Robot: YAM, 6 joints.
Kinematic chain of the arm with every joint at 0, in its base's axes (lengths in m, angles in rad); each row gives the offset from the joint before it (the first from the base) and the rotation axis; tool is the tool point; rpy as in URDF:
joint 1: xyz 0 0 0.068 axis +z
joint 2: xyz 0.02 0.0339 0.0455 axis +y
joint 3: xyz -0.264 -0.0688 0 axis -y
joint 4: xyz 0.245 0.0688 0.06 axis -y
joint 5: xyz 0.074 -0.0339 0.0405 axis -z
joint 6: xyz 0.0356 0 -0.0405 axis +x
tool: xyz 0 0 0 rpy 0 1.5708 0
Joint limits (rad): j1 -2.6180..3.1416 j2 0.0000..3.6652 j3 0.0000..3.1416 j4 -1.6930..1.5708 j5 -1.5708..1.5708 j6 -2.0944..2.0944
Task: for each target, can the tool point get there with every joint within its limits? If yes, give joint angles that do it. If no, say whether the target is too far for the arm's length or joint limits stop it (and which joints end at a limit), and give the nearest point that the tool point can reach.
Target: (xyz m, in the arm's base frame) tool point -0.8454 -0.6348 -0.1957
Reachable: no: too far | nearest point -0.4956 -0.3721 -0.0653 | short by 0.456 m
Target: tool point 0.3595 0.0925 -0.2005
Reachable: yes | joints 0.1695 3.0958 1.6662 -0.2247 -1.0297 -1.5934
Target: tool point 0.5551 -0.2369 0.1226
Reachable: yes | joints -0.4574 3.1148 2.6755 1.0676 -1.1566 -0.9915
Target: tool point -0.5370 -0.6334 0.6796
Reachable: no: too far | nearest point -0.3447 -0.4066 0.4719 | short by 0.363 m
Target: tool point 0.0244 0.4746 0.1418
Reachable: yes | joints 1.5752 2.3225 1.7916 -0.7003 0.8380 0.6821
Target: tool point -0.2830 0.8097 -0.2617
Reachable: no: too far | nearest point -0.1951 0.5581 -0.1423 | short by 0.292 m
